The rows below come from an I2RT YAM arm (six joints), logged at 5 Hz.
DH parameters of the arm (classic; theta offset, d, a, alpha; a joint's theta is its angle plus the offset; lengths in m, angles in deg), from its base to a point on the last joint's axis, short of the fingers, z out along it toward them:
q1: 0 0.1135 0.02 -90
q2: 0 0 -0.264 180
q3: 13.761 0 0.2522 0
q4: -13.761 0 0.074 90
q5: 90 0 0 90
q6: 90 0.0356 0 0
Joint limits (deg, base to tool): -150..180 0..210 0..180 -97..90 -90..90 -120..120
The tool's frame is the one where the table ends.
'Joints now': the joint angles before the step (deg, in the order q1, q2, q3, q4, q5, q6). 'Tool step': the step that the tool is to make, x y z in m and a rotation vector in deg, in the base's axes. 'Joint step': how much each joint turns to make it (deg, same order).
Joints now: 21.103, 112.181, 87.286, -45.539, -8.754, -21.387
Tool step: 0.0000, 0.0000, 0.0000, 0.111, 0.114, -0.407
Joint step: 0.000, 0.000, 0.000, 0.000, 0.000, 0.437
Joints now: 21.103, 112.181, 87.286, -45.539, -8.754, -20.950
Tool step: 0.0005, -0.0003, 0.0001, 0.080, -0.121, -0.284
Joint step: -0.061, 0.008, 0.010, 0.174, 0.046, 0.223
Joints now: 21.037, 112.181, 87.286, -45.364, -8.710, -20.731
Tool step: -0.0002, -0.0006, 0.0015, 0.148, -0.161, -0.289
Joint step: -0.069, -0.239, -0.023, 0.023, -0.001, 0.237
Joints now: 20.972, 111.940, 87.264, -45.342, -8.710, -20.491
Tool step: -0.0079, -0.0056, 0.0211, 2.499, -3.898, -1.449
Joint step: -0.392, -4.510, -2.061, 2.294, -0.480, 1.357
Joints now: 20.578, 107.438, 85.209, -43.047, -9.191, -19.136
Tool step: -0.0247, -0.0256, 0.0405, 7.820, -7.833, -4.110
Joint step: -2.753, -11.439, -7.023, 6.250, -3.474, 3.651
